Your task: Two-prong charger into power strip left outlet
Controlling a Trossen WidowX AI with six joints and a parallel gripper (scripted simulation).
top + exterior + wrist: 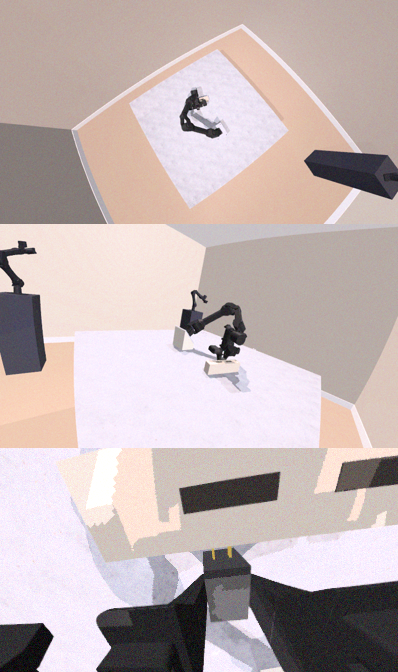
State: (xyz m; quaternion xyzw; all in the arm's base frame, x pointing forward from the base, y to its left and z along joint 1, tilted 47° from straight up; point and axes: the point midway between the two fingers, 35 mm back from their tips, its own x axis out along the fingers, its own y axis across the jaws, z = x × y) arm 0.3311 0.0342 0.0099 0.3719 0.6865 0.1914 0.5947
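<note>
Now: gripper tip 20 mm short of the grey two-prong charger and 10 mm below it.
</note>
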